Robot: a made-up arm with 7 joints. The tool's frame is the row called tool.
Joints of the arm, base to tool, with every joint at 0 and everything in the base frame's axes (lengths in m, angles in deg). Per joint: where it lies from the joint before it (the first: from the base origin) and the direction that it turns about. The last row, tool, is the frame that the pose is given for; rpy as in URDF.
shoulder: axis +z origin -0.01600 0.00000 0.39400
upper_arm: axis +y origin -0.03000 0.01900 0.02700
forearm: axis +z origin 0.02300 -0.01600 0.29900
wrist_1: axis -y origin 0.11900 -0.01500 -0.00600
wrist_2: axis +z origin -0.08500 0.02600 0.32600
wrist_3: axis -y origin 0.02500 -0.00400 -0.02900
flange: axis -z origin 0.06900 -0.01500 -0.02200
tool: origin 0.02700 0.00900 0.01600 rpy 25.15 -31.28 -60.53
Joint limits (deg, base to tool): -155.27..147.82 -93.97..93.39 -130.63..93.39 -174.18..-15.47 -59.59..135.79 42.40..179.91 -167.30..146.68
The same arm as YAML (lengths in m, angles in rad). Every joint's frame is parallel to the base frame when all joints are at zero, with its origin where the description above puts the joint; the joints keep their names.
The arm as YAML. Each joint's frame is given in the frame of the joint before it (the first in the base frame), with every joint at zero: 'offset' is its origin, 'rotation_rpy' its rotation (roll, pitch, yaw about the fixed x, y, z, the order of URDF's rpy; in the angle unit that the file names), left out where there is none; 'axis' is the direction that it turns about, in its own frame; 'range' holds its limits. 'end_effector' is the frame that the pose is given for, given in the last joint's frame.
length_unit: m
angle_unit: rad
chain:
  - id: shoulder
    offset: [-0.016, 0.0, 0.394]
    axis: [0.0, 0.0, 1.0]
    range: [-2.71, 2.5799]
  - id: upper_arm
    offset: [-0.03, 0.019, 0.027]
    axis: [0.0, 1.0, 0.0]
    range: [-1.6401, 1.63]
  - id: forearm
    offset: [0.023, -0.016, 0.299]
    axis: [0.0, 0.0, 1.0]
    range: [-2.2799, 1.63]
  - id: wrist_1
    offset: [0.119, -0.015, -0.006]
    axis: [0.0, -1.0, 0.0]
    range: [-3.04, -0.27]
  - id: wrist_2
    offset: [-0.085, 0.026, 0.326]
    axis: [0.0, 0.0, 1.0]
    range: [-1.04, 2.37]
  - id: wrist_3
    offset: [0.025, -0.004, -0.029]
    axis: [0.0, -1.0, 0.0]
    range: [0.74, 3.14]
  - id: flange
    offset: [0.069, -0.015, -0.022]
    axis: [0.0, 0.0, -1.0]
    range: [-2.9199, 2.56]
end_effector:
  offset: [0.027, 0.009, 0.016]
  rotation_rpy: [0.439, -0.5459, -1.0564]

